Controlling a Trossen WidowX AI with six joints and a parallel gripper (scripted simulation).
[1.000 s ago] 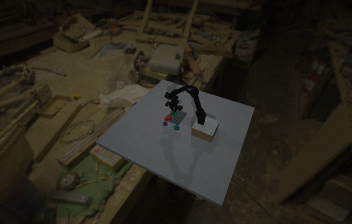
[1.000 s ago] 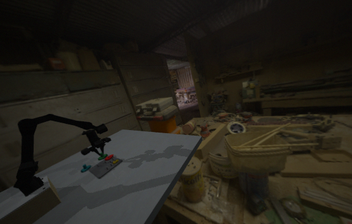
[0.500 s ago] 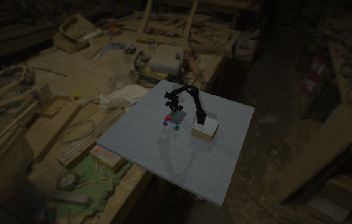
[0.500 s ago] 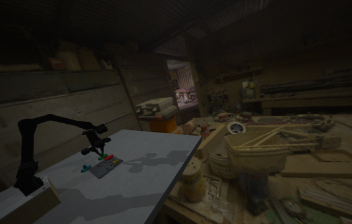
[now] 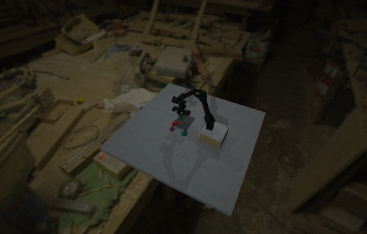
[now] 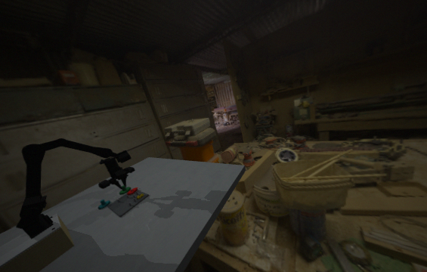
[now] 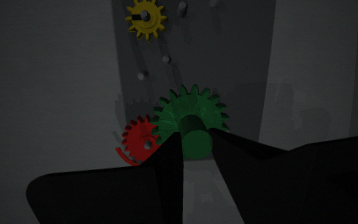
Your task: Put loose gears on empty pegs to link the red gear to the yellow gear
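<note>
Right now my gripper tip is 80 mm above the grey board, 30 mm to the left of it and 20 mm past it. Also, from my gripper tip: green gear: 10 mm below; red gear: 70 mm below, 50 mm ahead, 40 mm to the left; yellow gear: 100 mm to the right, 70 mm below, 20 mm ahead.
</note>
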